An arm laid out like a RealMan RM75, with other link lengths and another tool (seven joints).
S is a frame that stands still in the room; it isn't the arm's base.
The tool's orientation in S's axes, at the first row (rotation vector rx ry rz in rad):
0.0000, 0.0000, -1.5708
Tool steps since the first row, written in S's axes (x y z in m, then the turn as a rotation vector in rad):
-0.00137, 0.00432, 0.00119, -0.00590, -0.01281, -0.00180
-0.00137, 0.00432, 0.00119, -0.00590, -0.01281, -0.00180
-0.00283, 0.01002, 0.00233, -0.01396, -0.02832, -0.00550
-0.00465, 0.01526, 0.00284, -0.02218, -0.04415, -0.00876
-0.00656, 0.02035, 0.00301, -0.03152, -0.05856, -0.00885
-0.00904, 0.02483, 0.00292, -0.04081, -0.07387, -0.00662
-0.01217, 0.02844, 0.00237, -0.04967, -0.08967, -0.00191
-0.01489, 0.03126, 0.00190, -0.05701, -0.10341, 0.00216
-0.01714, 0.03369, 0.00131, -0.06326, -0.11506, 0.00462
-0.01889, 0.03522, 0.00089, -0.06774, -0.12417, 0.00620
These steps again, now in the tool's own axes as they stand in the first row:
-0.00432, -0.00137, 0.00119, 0.01281, -0.00590, -0.00180
-0.00432, -0.00137, 0.00119, 0.01281, -0.00590, -0.00180
-0.01002, -0.00283, 0.00233, 0.02832, -0.01396, -0.00550
-0.01526, -0.00465, 0.00284, 0.04415, -0.02218, -0.00876
-0.02035, -0.00656, 0.00301, 0.05856, -0.03152, -0.00885
-0.02483, -0.00904, 0.00292, 0.07387, -0.04081, -0.00662
-0.02844, -0.01217, 0.00237, 0.08967, -0.04967, -0.00191
-0.03126, -0.01489, 0.00190, 0.10341, -0.05701, 0.00216
-0.03369, -0.01714, 0.00131, 0.11506, -0.06326, 0.00462
-0.03522, -0.01889, 0.00089, 0.12417, -0.06774, 0.00620

